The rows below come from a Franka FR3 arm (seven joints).
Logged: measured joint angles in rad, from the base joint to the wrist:
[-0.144, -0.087, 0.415, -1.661, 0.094, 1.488, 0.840]
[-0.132, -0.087, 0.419, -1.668, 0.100, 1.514, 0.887]
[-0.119, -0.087, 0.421, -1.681, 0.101, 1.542, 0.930]
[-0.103, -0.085, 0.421, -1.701, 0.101, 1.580, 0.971]
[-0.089, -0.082, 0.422, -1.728, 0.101, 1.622, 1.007]
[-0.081, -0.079, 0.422, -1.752, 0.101, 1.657, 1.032]
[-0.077, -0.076, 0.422, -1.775, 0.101, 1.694, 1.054]
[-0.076, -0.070, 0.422, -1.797, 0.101, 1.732, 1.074]
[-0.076, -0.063, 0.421, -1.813, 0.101, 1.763, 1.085]
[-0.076, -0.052, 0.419, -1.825, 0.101, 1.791, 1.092]
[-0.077, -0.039, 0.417, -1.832, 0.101, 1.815, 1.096]
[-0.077, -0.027, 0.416, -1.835, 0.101, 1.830, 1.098]
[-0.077, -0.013, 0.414, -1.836, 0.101, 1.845, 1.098]
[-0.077, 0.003, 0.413, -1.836, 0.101, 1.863, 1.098]
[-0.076, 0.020, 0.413, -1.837, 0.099, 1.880, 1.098]
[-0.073, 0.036, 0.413, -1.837, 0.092, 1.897, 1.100]
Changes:
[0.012, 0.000, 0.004, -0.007, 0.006, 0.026, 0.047]
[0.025, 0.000, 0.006, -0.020, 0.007, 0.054, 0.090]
[0.041, 0.002, 0.006, -0.040, 0.007, 0.092, 0.131]
[0.055, 0.005, 0.007, -0.067, 0.007, 0.134, 0.167]
[0.063, 0.008, 0.007, -0.091, 0.007, 0.169, 0.192]
[0.067, 0.011, 0.007, -0.114, 0.007, 0.206, 0.214]
[0.068, 0.017, 0.007, -0.136, 0.007, 0.244, 0.234]
[0.068, 0.024, 0.006, -0.152, 0.007, 0.275, 0.245]
[0.068, 0.035, 0.004, -0.164, 0.007, 0.303, 0.252]
[0.067, 0.048, 0.002, -0.171, 0.007, 0.327, 0.256]
[0.067, 0.060, 0.001, -0.174, 0.007, 0.342, 0.258]
[0.067, 0.074, -0.001, -0.175, 0.007, 0.357, 0.258]
[0.067, 0.090, -0.002, -0.175, 0.007, 0.375, 0.258]
[0.068, 0.107, -0.002, -0.176, 0.005, 0.392, 0.258]
[0.071, 0.123, -0.002, -0.176, -0.002, 0.409, 0.260]

